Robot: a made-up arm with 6 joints.
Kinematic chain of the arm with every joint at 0, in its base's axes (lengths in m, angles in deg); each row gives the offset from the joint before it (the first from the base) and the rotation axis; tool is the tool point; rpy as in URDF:
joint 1: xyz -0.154 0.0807 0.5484 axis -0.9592 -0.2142 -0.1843
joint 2: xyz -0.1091 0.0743 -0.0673 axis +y
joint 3: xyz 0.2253 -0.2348 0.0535 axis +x
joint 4: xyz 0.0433 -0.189 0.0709 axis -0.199 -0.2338 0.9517
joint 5: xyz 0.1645 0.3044 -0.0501 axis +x
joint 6: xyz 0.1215 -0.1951 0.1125 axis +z
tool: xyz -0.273 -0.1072 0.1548 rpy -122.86 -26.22 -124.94
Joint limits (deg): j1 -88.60..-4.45 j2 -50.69..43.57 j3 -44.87..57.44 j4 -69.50..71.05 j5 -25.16..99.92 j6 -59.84..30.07
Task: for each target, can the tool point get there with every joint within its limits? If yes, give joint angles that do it. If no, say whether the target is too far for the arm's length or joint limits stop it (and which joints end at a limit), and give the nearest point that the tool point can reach.
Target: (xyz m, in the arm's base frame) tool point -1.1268 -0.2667 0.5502
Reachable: no: joint limits stop it (at a limit: joint 1, joint 2, joint 4, joint 5) | nearest point -0.5259 -0.1637 0.6555 | short by 0.619 m
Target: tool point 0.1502 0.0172 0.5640
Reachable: yes | joints -39.87 25.57 -25.61 -4.29 0.70 -32.94
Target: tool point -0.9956 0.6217 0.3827
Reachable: no: joint limits stop it (at a limit: joint 1, joint 2, joint 6) | nearest point -0.4998 0.5694 0.3684 | short by 0.499 m
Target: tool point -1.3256 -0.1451 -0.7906
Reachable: no: too far | nearest point -0.3037 0.0676 -0.1108 | short by 1.246 m
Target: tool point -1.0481 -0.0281 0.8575
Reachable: no: joint limits stop it (at a limit: joint 1, joint 2, joint 4, joint 5) | nearest point -0.5377 -0.0638 0.8209 | short by 0.513 m
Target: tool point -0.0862 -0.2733 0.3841
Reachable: yes | joints -38.13 -35.75 -28.47 -52.61 62.02 -1.93
